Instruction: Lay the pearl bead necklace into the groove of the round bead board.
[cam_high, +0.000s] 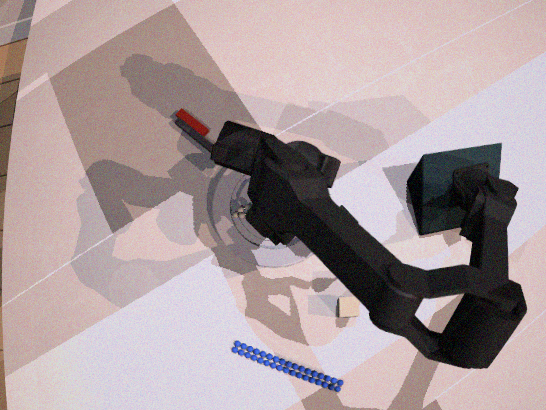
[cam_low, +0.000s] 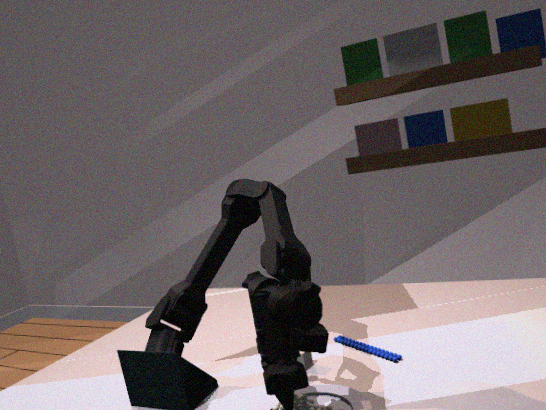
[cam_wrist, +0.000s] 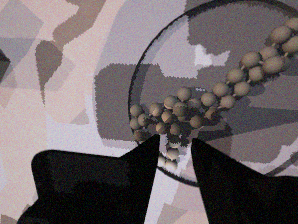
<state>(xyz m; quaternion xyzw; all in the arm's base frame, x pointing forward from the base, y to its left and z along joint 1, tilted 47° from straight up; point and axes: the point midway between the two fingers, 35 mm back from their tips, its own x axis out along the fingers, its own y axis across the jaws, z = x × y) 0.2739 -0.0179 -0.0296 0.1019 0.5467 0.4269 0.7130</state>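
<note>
Now: gripper tip 40 mm short of the round bead board, 20 mm to the left of it and 10 mm above it. The rest, counted from my gripper tip: small beige cube 40 mm behind, 170 mm to the left; then grey block 150 mm ahead, 180 mm to the right, 10 mm below.
</note>
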